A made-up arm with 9 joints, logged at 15 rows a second.
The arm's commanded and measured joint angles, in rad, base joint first. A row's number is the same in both.
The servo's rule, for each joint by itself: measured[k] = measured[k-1] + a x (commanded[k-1-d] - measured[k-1]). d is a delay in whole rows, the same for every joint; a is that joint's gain. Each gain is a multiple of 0.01, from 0.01 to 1. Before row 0 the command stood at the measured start. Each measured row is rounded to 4 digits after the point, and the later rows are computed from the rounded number. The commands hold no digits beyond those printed.
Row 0, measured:
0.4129 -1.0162 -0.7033 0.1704 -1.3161 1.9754 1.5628 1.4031 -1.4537
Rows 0 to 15, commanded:
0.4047 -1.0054 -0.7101 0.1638 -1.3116 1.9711 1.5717 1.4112 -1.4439
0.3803 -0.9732 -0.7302 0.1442 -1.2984 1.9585 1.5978 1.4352 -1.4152
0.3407 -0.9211 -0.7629 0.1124 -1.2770 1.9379 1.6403 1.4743 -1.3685
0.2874 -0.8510 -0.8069 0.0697 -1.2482 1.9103 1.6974 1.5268 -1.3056
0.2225 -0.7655 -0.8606 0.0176 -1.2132 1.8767 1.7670 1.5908 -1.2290
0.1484 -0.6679 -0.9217 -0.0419 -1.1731 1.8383 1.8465 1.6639 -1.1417
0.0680 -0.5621 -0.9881 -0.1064 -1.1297 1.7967 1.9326 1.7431 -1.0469
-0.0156 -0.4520 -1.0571 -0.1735 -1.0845 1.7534 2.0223 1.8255 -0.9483
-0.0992 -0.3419 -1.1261 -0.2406 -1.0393 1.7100 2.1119 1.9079 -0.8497
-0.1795 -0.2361 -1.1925 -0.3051 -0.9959 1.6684 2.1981 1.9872 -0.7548
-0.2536 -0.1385 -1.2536 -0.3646 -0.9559 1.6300 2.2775 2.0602 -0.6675
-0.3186 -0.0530 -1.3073 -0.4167 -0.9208 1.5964 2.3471 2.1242 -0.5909
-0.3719 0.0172 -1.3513 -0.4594 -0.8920 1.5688 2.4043 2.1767 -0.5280
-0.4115 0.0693 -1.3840 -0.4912 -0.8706 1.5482 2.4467 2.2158 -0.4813
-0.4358 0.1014 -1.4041 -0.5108 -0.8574 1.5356 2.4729 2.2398 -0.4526
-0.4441 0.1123 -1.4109 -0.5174 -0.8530 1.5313 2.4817 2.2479 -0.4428
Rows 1 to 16, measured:
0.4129 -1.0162 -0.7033 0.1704 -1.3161 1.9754 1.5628 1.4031 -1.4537
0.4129 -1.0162 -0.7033 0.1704 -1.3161 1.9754 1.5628 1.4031 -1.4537
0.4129 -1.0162 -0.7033 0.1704 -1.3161 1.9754 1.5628 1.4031 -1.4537
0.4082 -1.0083 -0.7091 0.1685 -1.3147 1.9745 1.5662 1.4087 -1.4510
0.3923 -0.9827 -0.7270 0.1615 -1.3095 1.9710 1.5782 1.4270 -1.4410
0.3629 -0.9377 -0.7575 0.1473 -1.2991 1.9637 1.6018 1.4596 -1.4207
0.3199 -0.8744 -0.7995 0.1248 -1.2828 1.9520 1.6381 1.5060 -1.3885
0.2644 -0.7949 -0.8514 0.0937 -1.2605 1.9354 1.6871 1.5645 -1.3438
0.1983 -0.7022 -0.9112 0.0544 -1.2325 1.9140 1.7477 1.6331 -1.2872
0.1240 -0.5999 -0.9766 0.0078 -1.1996 1.8882 1.8180 1.7090 -1.2199
0.0444 -0.4919 -1.0450 -0.0448 -1.1628 1.8585 1.8956 1.7894 -1.1439
-0.0375 -0.3824 -1.1139 -0.1016 -1.1233 1.8258 1.9778 1.8712 -1.0615
-0.1184 -0.2756 -1.1807 -0.1606 -1.0825 1.7912 2.0615 1.9512 -0.9756
-0.1955 -0.1755 -1.2427 -0.2198 -1.0420 1.7557 2.1436 2.0264 -0.8893
-0.2657 -0.0861 -1.2976 -0.2769 -1.0032 1.7207 2.2209 2.0939 -0.8057
-0.3262 -0.0107 -1.3432 -0.3298 -0.9676 1.6873 2.2906 2.1510 -0.7279
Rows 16 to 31, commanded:
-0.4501 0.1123 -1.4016 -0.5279 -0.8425 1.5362 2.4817 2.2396 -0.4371
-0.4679 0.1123 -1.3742 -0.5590 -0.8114 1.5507 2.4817 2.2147 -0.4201
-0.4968 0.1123 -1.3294 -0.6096 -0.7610 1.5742 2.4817 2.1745 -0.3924
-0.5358 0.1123 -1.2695 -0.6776 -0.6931 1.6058 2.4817 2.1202 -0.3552
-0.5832 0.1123 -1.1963 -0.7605 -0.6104 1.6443 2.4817 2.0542 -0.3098
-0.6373 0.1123 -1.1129 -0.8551 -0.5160 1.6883 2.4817 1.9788 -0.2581
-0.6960 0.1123 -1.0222 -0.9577 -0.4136 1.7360 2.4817 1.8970 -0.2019
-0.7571 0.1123 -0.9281 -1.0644 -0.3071 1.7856 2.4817 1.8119 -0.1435
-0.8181 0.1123 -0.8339 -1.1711 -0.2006 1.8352 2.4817 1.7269 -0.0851
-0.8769 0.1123 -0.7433 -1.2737 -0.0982 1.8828 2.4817 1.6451 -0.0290
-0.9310 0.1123 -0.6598 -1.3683 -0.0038 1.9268 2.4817 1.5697 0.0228
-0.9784 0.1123 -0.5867 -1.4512 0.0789 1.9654 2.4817 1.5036 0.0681
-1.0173 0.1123 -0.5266 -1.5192 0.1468 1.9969 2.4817 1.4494 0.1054
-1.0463 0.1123 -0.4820 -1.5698 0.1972 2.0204 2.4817 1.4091 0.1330
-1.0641 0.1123 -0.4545 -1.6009 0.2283 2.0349 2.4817 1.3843 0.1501
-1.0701 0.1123 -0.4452 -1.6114 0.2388 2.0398 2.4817 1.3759 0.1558
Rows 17 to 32, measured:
-0.3748 0.0477 -1.3779 -0.3766 -0.9366 1.6567 2.3499 2.1957 -0.6589
-0.4096 0.0869 -1.4002 -0.4155 -0.9113 1.6301 2.3966 2.2261 -0.6011
-0.4293 0.1054 -1.4093 -0.4451 -0.8926 1.6084 2.4289 2.2411 -0.5568
-0.4412 0.1104 -1.4028 -0.4691 -0.8766 1.5925 2.4490 2.2401 -0.5233
-0.4564 0.1118 -1.3785 -0.4952 -0.8557 1.5833 2.4614 2.2226 -0.4944
-0.4794 0.1122 -1.3368 -0.5284 -0.8254 1.5813 2.4691 2.1894 -0.4658
-0.5115 0.1123 -1.2796 -0.5717 -0.7831 1.5867 2.4739 2.1417 -0.4348
-0.5524 0.1123 -1.2088 -0.6265 -0.7278 1.5994 2.4769 2.0813 -0.3998
-0.6008 0.1123 -1.1273 -0.6928 -0.6600 1.6190 2.4787 2.0106 -0.3601
-0.6551 0.1123 -1.0380 -0.7696 -0.5812 1.6447 2.4798 1.9322 -0.3158
-0.7132 0.1123 -0.9446 -0.8551 -0.4935 1.6757 2.4805 1.8492 -0.2676
-0.7730 0.1123 -0.8505 -0.9467 -0.3998 1.7108 2.4810 1.7648 -0.2165
-0.8322 0.1123 -0.7594 -1.0415 -0.3033 1.7486 2.4813 1.6822 -0.1640
-0.8885 0.1123 -0.6747 -1.1363 -0.2075 1.7878 2.4815 1.6046 -0.1117
-0.9397 0.1123 -0.5999 -1.2276 -0.1159 1.8269 2.4816 1.5349 -0.0614
-0.9839 0.1123 -0.5376 -1.3122 -0.0318 1.8643 2.4816 1.4759 -0.0147

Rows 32 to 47, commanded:
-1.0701 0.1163 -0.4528 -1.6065 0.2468 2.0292 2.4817 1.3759 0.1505
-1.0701 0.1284 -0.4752 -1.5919 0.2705 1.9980 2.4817 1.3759 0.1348
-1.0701 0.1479 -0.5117 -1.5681 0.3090 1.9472 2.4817 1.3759 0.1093
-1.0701 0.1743 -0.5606 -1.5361 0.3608 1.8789 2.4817 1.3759 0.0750
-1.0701 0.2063 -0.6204 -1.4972 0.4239 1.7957 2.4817 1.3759 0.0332
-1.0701 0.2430 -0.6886 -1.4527 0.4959 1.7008 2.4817 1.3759 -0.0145
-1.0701 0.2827 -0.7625 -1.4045 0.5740 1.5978 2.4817 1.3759 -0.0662
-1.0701 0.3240 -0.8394 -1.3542 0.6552 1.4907 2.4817 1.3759 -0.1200
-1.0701 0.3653 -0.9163 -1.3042 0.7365 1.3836 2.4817 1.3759 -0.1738
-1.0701 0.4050 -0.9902 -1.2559 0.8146 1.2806 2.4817 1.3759 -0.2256
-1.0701 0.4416 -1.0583 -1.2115 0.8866 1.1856 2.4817 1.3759 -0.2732
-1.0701 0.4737 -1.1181 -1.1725 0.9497 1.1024 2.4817 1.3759 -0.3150
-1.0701 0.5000 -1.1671 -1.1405 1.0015 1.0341 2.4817 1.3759 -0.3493
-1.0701 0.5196 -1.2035 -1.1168 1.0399 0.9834 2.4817 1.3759 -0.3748
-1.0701 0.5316 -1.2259 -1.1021 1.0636 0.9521 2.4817 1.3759 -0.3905
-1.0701 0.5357 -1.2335 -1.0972 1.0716 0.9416 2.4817 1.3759 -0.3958
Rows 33 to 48, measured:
-1.0195 0.1123 -0.4903 -1.3869 0.0415 1.8986 2.4816 1.4298 0.0267
-1.0449 0.1123 -0.4599 -1.4490 0.1013 1.9286 2.4816 1.3984 0.0613
-1.0593 0.1123 -0.4474 -1.4961 0.1453 1.9531 2.4816 1.3829 0.0878
-1.0655 0.1152 -0.4520 -1.5281 0.1778 1.9698 2.4816 1.3781 0.1054
-1.0681 0.1248 -0.4717 -1.5466 0.2075 1.9760 2.4816 1.3766 0.1136
-1.0692 0.1417 -0.5057 -1.5528 0.2400 1.9697 2.4816 1.3761 0.1124
-1.0697 0.1655 -0.5524 -1.5480 0.2787 1.9497 2.4816 1.3760 0.1019
-1.0699 0.1953 -0.6102 -1.5333 0.3252 1.9158 2.4816 1.3759 0.0827
-1.0700 0.2301 -0.6768 -1.5099 0.3798 1.8685 2.4816 1.3759 0.0555
-1.0701 0.2685 -0.7496 -1.4793 0.4419 1.8089 2.4816 1.3759 0.0214
-1.0701 0.3090 -0.8259 -1.4430 0.5102 1.7389 2.4816 1.3759 -0.0182
-1.0701 0.3501 -0.9027 -1.4027 0.5826 1.6607 2.4816 1.3759 -0.0618
-1.0701 0.3902 -0.9771 -1.3601 0.6568 1.5771 2.4816 1.3759 -0.1077
-1.0701 0.4277 -1.0461 -1.3170 0.7303 1.4910 2.4816 1.3759 -0.1540
-1.0701 0.4613 -1.1073 -1.2751 0.8005 1.4055 2.4816 1.3759 -0.1991
-1.0701 0.4896 -1.1581 -1.2361 0.8648 1.3238 2.4816 1.3759 -0.2412

